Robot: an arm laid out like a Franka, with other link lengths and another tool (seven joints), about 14 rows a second.
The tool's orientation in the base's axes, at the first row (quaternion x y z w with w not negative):
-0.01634 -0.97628 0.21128 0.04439
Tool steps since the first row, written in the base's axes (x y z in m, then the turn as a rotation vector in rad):
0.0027 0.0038 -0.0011 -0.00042 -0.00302 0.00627
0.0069 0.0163 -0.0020 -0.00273 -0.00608 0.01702
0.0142 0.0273 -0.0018 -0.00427 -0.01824 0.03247
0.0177 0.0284 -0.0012 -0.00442 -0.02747 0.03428
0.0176 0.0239 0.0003 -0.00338 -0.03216 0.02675
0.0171 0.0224 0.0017 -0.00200 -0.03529 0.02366
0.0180 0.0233 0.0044 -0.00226 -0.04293 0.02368
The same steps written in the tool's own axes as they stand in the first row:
-0.0026 0.0039 -0.0008 0.00077 -0.00535 -0.00440
-0.0062 0.0158 -0.0055 0.00377 -0.01262 -0.01268
-0.0129 0.0258 -0.0109 0.00592 -0.03010 -0.02155
-0.0163 0.0266 -0.0122 0.00574 -0.03925 -0.01938
-0.0163 0.0219 -0.0117 0.00387 -0.04039 -0.01072
-0.0158 0.0199 -0.0124 0.00209 -0.04194 -0.00676
-0.0164 0.0196 -0.0153 0.00196 -0.04891 -0.00361

